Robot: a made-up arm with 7 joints.
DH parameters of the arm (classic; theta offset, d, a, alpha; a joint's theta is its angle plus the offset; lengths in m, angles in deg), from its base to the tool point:
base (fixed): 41.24 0 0.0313 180
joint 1: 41.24 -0.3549 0.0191 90
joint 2: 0 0.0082 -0.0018 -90
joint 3: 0 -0.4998 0.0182 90
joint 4: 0 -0.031 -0.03 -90
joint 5: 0 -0.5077 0.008 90
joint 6: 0 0.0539 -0.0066 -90
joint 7: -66.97 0 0.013 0
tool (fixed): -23.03 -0.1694 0 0
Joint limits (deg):
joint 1: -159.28..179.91
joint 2: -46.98..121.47
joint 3: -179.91..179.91
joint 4: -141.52..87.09
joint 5: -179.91..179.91
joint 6: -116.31..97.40
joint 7: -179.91..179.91
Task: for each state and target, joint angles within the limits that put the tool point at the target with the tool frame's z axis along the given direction. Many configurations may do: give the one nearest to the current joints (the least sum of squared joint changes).
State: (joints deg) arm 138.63 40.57 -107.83 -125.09 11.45 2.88 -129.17
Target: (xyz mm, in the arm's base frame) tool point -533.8 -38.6 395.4 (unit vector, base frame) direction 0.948 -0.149 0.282
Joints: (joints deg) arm 104.16 38.04 -104.05 -125.58 0.45 25.90 -129.79
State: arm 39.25 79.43 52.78 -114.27 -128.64 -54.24 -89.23
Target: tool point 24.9 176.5 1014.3 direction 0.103 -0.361 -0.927
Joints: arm 42.33 49.70 21.96 -112.82 -166.99 -44.70 -86.99
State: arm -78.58 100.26 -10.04 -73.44 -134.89 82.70 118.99
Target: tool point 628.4 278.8 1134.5 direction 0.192 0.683 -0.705
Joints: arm -44.38 54.78 -36.49 -22.21 -163.77 74.12 125.61
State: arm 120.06 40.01 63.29 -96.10 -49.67 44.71 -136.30
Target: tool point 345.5 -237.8 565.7 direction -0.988 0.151 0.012
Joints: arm 141.43 59.08 58.61 -130.06 -54.56 6.61 -137.59
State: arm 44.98 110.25 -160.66 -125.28 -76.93 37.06 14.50
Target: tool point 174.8 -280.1 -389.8 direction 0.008 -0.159 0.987
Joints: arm 65.59 102.03 -179.23 -85.15 -71.87 -4.34 15.85
